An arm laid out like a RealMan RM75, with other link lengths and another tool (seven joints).
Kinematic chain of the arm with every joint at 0, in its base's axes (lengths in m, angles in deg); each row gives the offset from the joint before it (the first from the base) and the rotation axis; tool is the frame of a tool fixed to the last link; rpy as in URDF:
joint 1: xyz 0 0 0.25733 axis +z
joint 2: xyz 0 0 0 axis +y
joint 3: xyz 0 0 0.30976 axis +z
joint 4: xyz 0 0 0 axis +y
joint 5: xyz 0 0 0.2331 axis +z
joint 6: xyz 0 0 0 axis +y
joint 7: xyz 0 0 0.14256 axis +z
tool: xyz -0.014 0.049 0.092 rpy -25.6 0 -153.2
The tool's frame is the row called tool.
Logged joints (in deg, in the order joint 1, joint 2, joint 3, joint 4, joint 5, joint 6, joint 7), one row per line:
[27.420, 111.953, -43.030, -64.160, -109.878, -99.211, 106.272]
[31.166, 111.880, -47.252, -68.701, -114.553, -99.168, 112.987]
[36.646, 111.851, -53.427, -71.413, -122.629, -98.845, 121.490]
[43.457, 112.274, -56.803, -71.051, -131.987, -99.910, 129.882]
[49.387, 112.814, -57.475, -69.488, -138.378, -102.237, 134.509]
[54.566, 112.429, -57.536, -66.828, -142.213, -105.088, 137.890]
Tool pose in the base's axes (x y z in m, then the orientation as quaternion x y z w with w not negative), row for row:
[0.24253, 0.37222, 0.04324, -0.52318, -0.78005, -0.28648, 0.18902]
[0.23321, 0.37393, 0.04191, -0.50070, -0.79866, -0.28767, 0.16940]
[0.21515, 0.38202, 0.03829, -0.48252, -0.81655, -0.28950, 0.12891]
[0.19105, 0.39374, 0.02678, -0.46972, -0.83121, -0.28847, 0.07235]
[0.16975, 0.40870, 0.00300, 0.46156, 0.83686, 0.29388, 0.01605]
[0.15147, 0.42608, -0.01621, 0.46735, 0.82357, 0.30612, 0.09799]
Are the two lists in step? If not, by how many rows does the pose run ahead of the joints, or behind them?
The pose runs 2 rows behind the joints: the pose in row i belongs to the joints in row i - 2.
